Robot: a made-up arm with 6 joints.
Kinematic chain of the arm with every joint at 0, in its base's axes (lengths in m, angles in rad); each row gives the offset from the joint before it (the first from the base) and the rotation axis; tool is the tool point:
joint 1: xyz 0 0 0.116 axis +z
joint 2: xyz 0 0.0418 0 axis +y
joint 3: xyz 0 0 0.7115 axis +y
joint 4: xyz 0 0 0.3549 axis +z
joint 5: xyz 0 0 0 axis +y
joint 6: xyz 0 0 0.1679 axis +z
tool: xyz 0 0 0
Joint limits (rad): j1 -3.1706..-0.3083 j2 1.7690..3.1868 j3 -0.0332..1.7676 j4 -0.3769..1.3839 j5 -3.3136..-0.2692 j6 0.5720..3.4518
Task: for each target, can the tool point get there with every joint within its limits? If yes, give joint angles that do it. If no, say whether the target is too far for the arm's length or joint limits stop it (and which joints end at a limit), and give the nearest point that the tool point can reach.
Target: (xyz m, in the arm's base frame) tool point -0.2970 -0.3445 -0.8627
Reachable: yes | joints -2.2805 2.6518 0.6093 0.2586 -1.6956 1.4802
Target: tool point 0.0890 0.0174 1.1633
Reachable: no: joint limits stop it (at a limit: joint 1, joint 2, joint 3) | nearest point 0.9128 -0.2466 0.0502 | short by 1.410 m
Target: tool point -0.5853 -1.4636 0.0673
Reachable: no: too far | nearest point -0.4493 -1.1235 -0.0366 | short by 0.381 m
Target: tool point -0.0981 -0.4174 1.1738
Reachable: no: joint limits stop it (at a limit: joint 2, joint 3) | nearest point -0.2229 -0.9484 0.0682 | short by 1.233 m
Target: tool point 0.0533 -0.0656 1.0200
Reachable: no: joint limits stop it (at a limit: joint 2, joint 3) | nearest point 0.5915 -0.7280 0.0440 | short by 1.297 m
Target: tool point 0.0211 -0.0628 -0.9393
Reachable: yes | joints -2.7660 2.7208 1.2411 -0.2363 -0.6667 0.9897
